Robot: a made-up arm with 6 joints.
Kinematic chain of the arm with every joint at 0, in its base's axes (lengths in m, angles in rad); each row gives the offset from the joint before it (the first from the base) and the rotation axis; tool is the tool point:
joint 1: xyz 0 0 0.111 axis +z
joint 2: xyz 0 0.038 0 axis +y
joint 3: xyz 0 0 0.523 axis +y
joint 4: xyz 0 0 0.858 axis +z
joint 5: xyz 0 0 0 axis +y
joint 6: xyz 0 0 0.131 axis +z
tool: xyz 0 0 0
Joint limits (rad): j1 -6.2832..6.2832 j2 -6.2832..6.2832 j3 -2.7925..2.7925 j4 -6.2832..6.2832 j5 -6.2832..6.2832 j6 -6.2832..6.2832
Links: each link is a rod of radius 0.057 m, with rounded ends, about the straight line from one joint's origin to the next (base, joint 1, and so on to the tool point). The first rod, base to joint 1, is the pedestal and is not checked.
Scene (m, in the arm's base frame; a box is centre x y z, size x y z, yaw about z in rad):
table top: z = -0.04
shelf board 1: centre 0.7 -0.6 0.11 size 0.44 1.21 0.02 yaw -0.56
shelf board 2: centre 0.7 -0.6 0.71 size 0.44 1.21 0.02 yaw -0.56
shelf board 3: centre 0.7 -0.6 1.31 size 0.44 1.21 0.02 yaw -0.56
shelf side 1: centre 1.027 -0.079 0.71 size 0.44 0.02 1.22 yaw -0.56
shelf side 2: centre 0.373 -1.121 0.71 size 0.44 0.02 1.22 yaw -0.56
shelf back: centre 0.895 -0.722 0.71 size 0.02 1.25 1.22 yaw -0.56
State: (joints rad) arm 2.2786 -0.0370 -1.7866 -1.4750 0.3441 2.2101
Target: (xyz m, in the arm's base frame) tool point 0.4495 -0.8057 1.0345
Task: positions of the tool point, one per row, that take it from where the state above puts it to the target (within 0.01 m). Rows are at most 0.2 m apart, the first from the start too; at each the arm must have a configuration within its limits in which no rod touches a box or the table.
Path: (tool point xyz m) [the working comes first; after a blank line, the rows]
Joints at the target: 2.0839 -0.0451 -1.1103 -1.4504 0.2654 2.2101
Straight joint move there: touches shelf board 2.

1: 0.4950 -0.6660 0.4330
2: 0.3744 -0.5870 0.4315
3: 0.2794 -0.5102 0.3923
4: 0.2622 -0.5625 0.5617
5: 0.2348 -0.5996 0.7273
6: 0.1994 -0.6200 0.8858
7: 0.1584 -0.6232 1.0345
8: 0.2885 -0.7246 1.0506
9: 0.4495 -0.8057 1.0345

